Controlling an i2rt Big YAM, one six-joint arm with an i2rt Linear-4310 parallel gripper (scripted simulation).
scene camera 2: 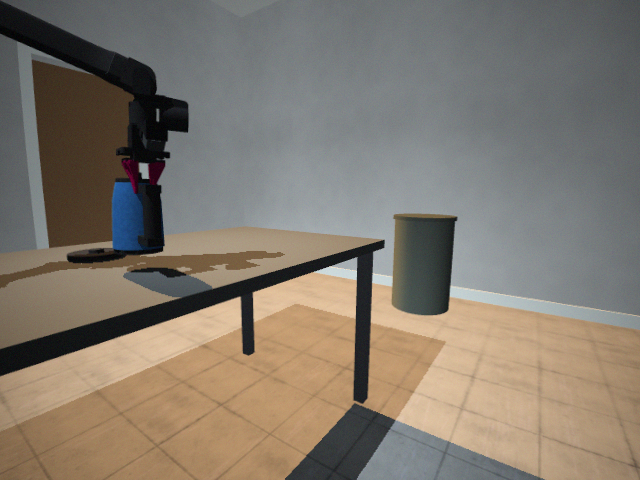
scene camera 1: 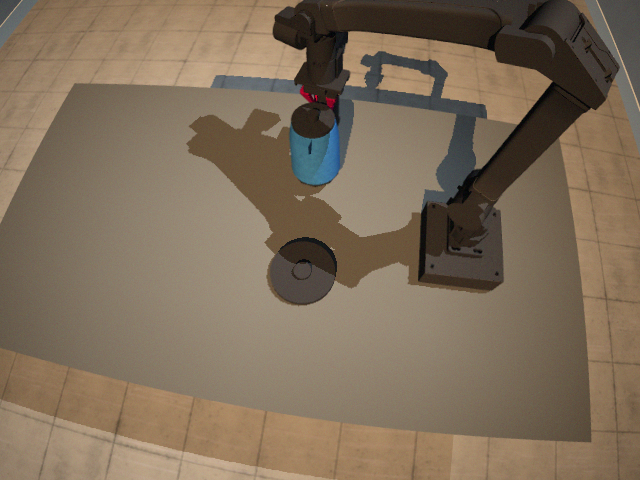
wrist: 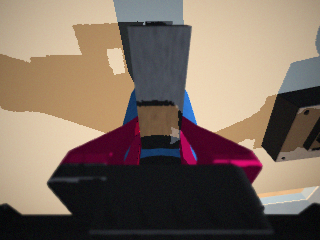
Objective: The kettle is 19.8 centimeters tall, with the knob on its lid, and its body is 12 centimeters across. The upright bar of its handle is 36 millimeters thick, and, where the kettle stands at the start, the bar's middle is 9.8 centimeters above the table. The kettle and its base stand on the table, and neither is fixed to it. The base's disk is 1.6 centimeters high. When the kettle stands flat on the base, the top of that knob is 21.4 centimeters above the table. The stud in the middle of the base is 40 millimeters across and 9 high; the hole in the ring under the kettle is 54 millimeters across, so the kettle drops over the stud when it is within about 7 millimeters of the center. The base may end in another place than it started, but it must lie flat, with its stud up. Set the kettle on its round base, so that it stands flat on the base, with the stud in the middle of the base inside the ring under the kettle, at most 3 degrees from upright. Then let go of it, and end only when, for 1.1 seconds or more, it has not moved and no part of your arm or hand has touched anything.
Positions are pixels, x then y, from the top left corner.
Scene:
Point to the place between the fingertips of the gripper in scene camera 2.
144, 194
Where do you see a blue kettle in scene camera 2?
At 137, 223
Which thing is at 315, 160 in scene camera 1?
A blue kettle.

